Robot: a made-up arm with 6 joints.
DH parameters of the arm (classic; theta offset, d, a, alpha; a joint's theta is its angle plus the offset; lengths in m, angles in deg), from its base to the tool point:
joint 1: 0 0.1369 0 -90
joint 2: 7.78 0 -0.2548 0
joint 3: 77.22 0 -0.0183 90
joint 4: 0 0.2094 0 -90
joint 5: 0 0 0.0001 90
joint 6: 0 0.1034 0 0
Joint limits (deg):
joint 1: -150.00..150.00
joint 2: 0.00..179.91
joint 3: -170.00..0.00
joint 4: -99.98..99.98
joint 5: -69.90..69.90
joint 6: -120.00..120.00
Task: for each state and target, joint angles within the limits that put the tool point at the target. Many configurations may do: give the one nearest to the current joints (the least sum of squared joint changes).
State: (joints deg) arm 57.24 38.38 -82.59 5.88 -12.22 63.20
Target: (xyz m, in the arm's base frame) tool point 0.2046 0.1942 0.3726
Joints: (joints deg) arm 43.75 75.23 -61.82 6.45 -5.89 63.20
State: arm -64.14 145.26 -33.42 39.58 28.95 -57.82
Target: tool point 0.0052 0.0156 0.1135
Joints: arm -62.32 143.37 -4.07 8.03 55.04 -57.82
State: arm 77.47 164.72 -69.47 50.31 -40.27 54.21
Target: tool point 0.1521 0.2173 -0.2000
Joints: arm 63.64 179.91 -76.67 48.90 -30.78 54.21
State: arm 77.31 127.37 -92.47 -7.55 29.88 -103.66
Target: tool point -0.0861 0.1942 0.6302
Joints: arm 114.32 85.47 -131.65 -3.77 12.70 -103.66
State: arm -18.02 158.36 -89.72 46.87 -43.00 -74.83
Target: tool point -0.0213 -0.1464 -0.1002
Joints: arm -64.57 172.63 -38.49 71.15 -57.10 -74.83
